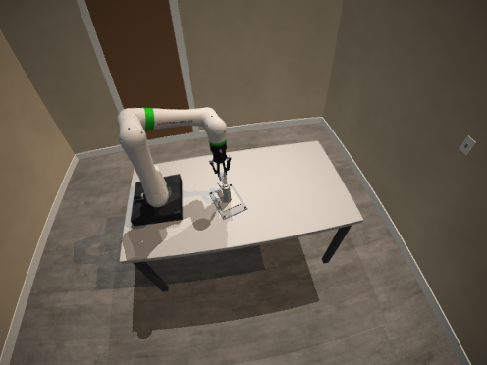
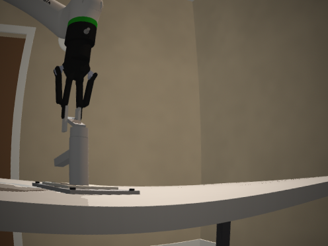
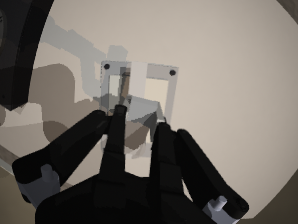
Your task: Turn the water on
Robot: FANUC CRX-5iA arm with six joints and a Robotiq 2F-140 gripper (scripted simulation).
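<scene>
The tap lever lies 10 mm ahead of my hand, 30 mm to the right of it and 10 mm below it. Also, from my hand: square metal base plate 20 mm ahead, 70 mm to the right, 170 mm below; then tap 10 mm ahead, 50 mm to the right, 70 mm below.
</scene>
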